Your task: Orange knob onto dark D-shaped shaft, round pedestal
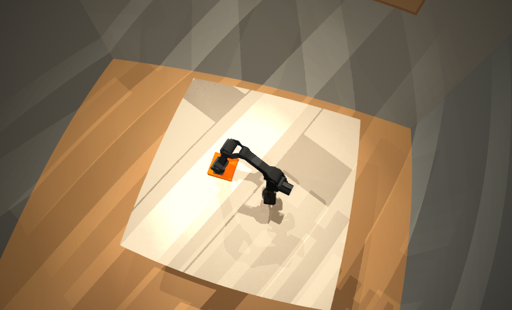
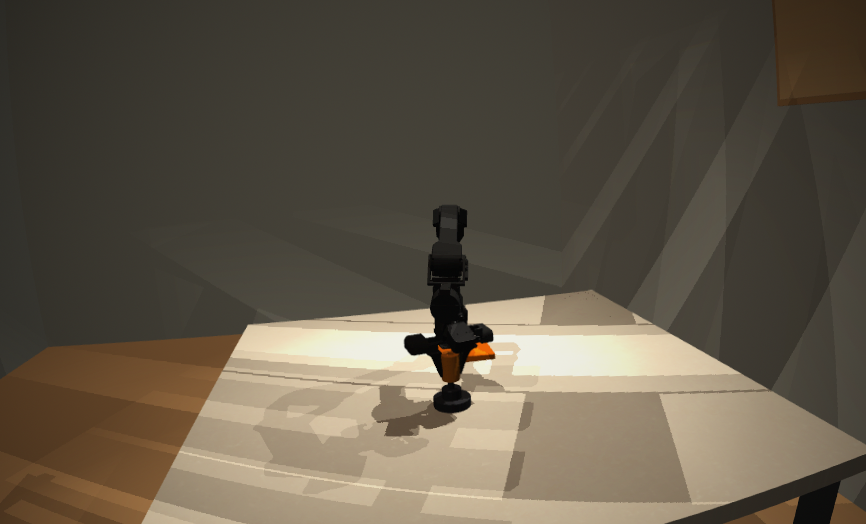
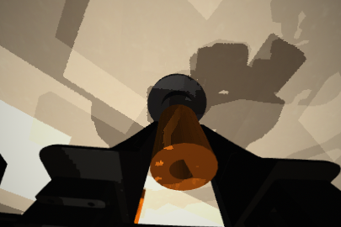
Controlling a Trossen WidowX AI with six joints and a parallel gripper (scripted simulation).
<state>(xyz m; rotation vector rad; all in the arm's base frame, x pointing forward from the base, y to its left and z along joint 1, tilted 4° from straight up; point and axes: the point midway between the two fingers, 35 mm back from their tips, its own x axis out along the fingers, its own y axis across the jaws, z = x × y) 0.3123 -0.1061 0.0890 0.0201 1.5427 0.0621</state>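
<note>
Now: the orange knob 2 cm above my gripper tip. The rest, counted from my gripper tip: dark round pedestal 4 cm below.
</note>
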